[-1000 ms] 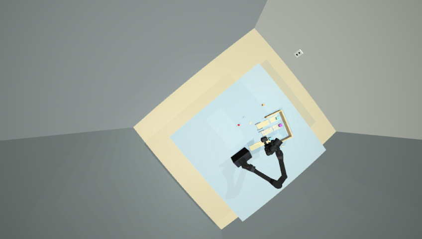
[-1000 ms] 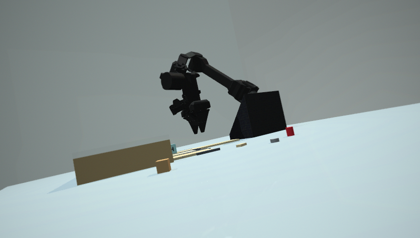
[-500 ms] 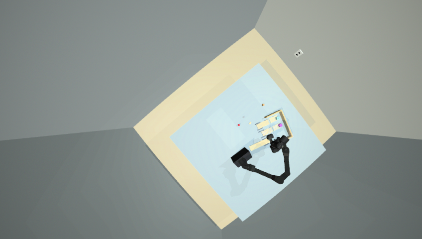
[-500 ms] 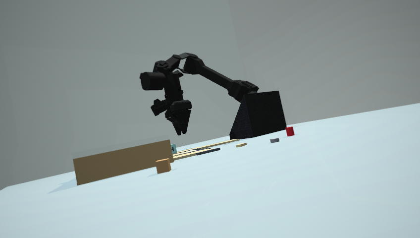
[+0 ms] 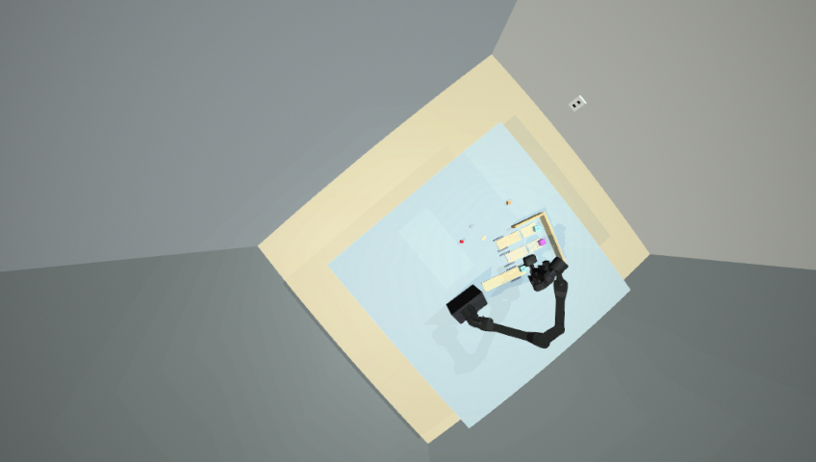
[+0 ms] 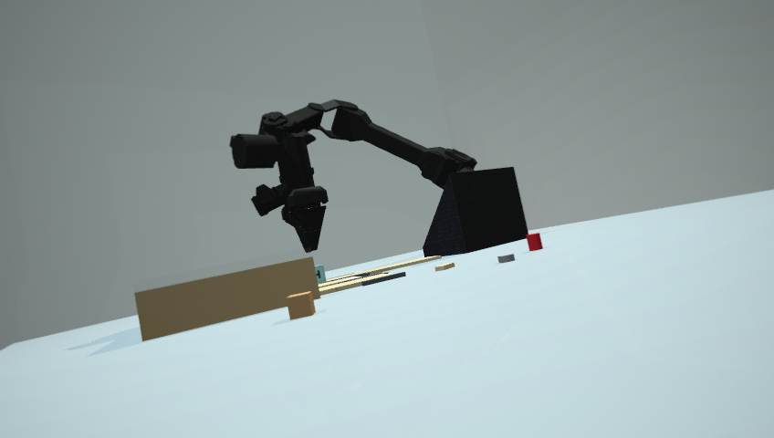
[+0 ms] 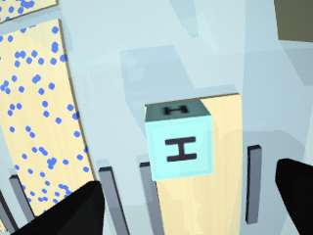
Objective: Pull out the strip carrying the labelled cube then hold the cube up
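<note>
Now: gripper tip 110 mm past the strip, 60 mm above it and 30 mm to the right of it. Round my gripper tip: grey piece (370 mm to the left, 60 mm below, 60 mm behind); then red cylinder (350 mm to the left, 160 mm behind, 50 mm below); then orange block (330 mm to the left, 190 mm ahead, 50 mm below).
</note>
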